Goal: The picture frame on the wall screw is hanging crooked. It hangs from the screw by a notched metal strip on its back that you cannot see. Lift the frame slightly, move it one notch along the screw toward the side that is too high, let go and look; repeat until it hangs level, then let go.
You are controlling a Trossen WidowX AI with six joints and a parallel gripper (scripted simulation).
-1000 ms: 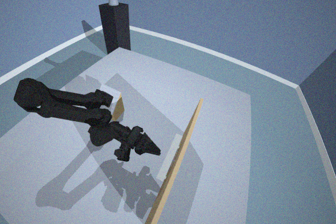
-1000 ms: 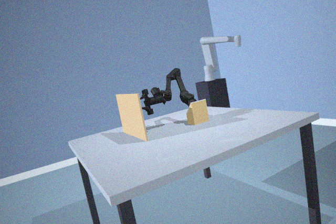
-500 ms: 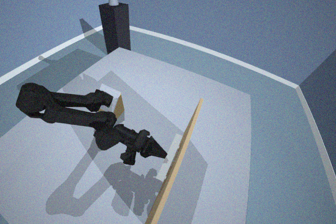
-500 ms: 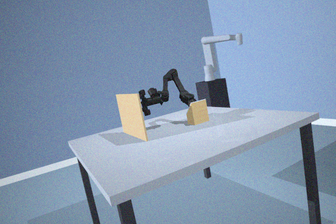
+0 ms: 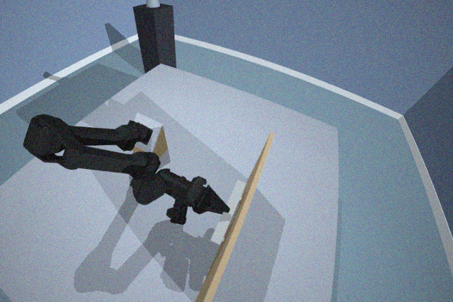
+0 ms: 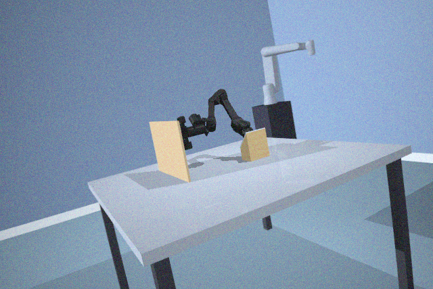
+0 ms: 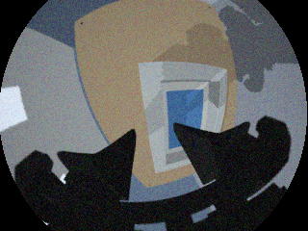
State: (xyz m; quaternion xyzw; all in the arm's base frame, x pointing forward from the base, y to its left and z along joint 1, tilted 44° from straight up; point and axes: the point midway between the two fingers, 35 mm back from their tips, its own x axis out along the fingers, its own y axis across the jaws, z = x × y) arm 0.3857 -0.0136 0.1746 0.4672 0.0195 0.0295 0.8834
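Now: the picture frame 5 cm below my gripper tip, 1 cm to the left of it and 1 cm ahead of it. Also, from my gripper tip: board 6 cm below, 2 cm ahead.
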